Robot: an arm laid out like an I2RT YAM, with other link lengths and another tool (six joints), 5 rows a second.
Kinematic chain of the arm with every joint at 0, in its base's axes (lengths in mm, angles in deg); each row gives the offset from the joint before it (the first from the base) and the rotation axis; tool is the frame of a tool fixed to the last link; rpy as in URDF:
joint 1: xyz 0 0 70.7 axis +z
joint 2: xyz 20.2 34.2 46 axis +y
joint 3: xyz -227 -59.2 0 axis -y
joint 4: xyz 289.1 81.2 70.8 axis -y
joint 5: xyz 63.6 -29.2 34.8 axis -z
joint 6: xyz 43.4 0 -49.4 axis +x
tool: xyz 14 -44 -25 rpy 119.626 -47.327 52.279
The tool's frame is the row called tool.
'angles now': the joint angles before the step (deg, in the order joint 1, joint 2, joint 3, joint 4, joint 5, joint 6). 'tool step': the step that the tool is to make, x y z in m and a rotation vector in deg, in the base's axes. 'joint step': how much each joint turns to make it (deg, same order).
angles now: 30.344, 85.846, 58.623, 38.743, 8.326, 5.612
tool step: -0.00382, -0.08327, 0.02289, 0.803, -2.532, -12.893
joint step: -10.288, -9.685, -5.193, -1.709, 2.462, -0.937
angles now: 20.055, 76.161, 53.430, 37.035, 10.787, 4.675
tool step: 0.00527, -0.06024, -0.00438, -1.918, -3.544, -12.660
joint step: -8.374, -0.352, -3.010, 6.400, 3.338, -3.985
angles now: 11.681, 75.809, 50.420, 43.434, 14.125, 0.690
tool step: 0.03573, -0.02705, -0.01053, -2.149, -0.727, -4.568
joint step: -4.764, 9.767, 5.744, 4.894, -0.894, -2.121
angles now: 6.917, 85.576, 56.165, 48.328, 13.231, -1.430
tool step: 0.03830, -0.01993, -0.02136, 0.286, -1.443, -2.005
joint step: -3.318, 11.184, 6.500, 6.016, -1.186, 0.598
